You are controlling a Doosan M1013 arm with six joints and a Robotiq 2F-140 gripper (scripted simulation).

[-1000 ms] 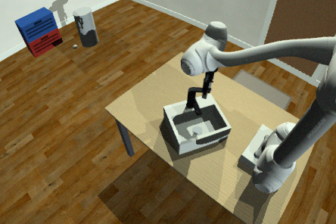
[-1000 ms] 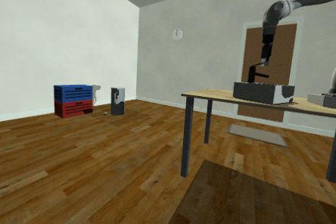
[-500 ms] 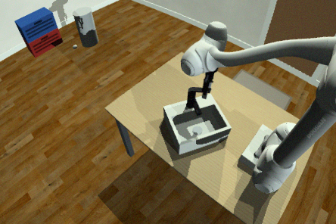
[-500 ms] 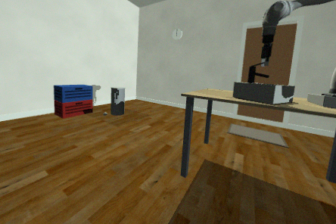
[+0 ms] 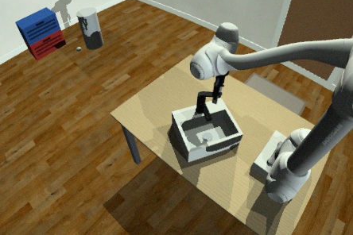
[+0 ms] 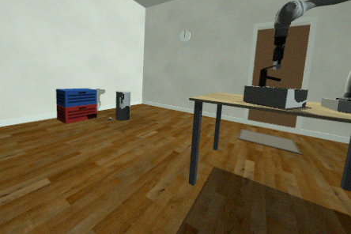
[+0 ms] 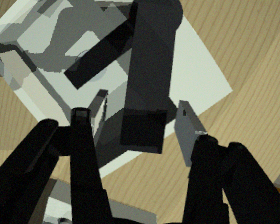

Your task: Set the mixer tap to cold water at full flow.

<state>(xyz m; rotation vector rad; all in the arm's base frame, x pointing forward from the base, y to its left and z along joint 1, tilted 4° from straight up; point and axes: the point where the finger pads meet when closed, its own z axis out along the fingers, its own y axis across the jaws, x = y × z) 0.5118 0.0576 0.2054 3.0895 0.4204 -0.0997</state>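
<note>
Right now my hand is 3 cm short of the lever, 1 cm to the right of it and 1 cm above it. From my hand the other things lie so: white sink basin 2 cm behind, 8 cm to the left, 26 cm below.
</note>
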